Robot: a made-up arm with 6 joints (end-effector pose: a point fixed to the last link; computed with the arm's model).
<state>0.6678 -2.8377 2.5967 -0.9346 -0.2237 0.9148</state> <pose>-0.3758 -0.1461 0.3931 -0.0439 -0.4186 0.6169</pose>
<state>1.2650 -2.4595 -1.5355 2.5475 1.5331 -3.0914</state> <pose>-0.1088 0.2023 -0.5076 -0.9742 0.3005 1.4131</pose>
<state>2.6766 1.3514 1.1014 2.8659 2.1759 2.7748</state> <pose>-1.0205 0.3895 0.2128 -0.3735 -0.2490 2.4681</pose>
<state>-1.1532 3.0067 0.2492 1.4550 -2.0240 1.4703</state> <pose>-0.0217 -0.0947 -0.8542 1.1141 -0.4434 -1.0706</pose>
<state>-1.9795 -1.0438 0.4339 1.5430 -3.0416 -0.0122</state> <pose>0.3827 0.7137 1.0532 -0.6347 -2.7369 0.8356</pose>
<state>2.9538 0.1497 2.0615 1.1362 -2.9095 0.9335</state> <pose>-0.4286 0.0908 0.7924 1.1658 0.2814 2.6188</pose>
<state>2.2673 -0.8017 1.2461 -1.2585 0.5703 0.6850</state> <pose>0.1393 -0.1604 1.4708 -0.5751 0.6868 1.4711</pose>
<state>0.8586 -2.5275 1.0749 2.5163 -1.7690 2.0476</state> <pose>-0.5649 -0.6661 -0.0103 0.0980 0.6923 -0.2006</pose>
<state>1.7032 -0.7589 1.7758 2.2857 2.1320 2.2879</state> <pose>-0.1520 -0.1007 1.1642 0.7596 -1.1930 0.7110</pose>
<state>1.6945 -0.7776 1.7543 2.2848 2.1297 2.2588</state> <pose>-0.1504 -0.1214 1.1691 0.8021 -1.1945 0.6548</pose>
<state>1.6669 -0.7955 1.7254 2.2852 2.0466 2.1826</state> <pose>-0.1577 -0.1359 1.1849 0.7921 -1.1493 0.5171</pose>
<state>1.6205 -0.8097 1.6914 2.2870 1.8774 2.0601</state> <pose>-0.1734 -0.1389 1.2123 0.7217 -1.0582 0.2947</pose>
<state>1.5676 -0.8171 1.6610 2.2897 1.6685 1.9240</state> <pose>-0.1896 -0.1274 1.2438 0.6111 -0.9529 0.0409</pose>
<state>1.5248 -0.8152 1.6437 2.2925 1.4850 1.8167</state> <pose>-0.1985 -0.1037 1.2690 0.4923 -0.8682 -0.1646</pose>
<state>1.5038 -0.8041 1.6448 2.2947 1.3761 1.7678</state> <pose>-0.1995 -0.0751 1.2806 0.3960 -0.8232 -0.2613</pose>
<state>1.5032 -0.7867 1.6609 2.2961 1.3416 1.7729</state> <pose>-0.1970 -0.0471 1.2798 0.3312 -0.8123 -0.2551</pose>
